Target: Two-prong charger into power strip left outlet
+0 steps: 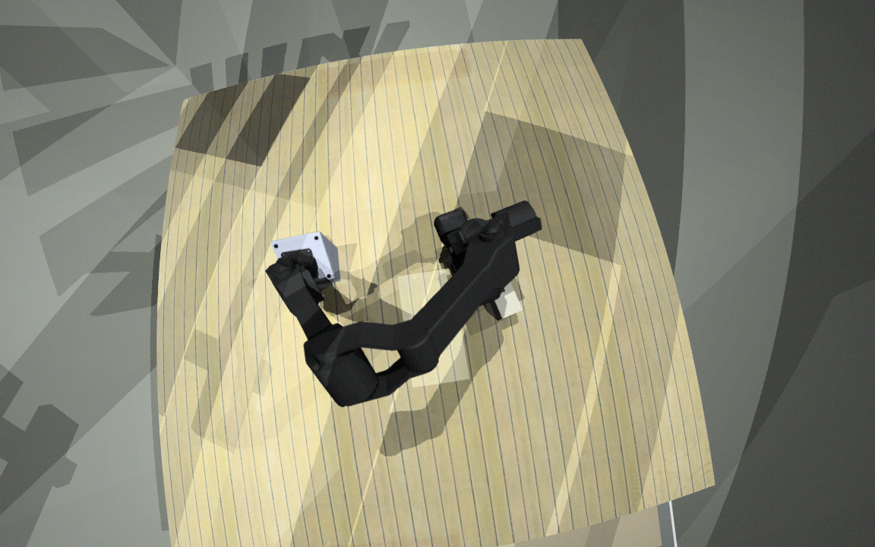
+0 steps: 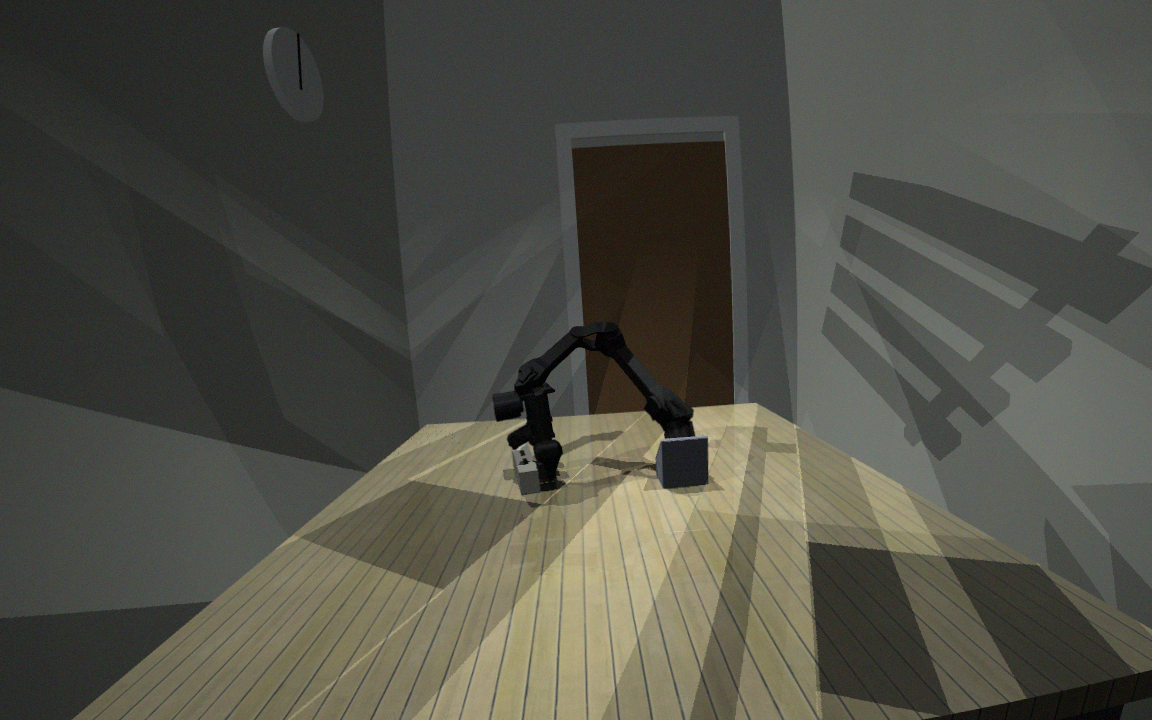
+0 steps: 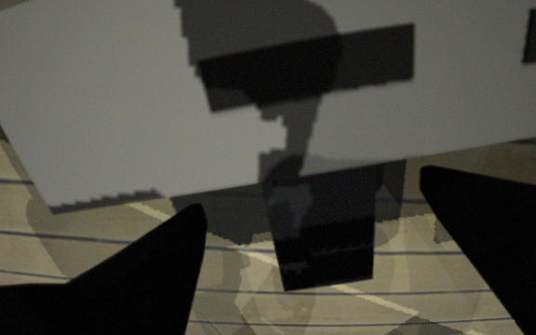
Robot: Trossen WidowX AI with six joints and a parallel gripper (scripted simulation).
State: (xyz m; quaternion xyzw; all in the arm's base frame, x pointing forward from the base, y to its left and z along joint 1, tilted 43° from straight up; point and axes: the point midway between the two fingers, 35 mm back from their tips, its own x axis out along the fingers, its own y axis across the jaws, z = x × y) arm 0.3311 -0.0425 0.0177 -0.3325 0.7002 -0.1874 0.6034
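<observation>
Right now my gripper tip is 20 mm short of the two-prong charger, 10 mm to the right of it and 10 mm below it.
</observation>
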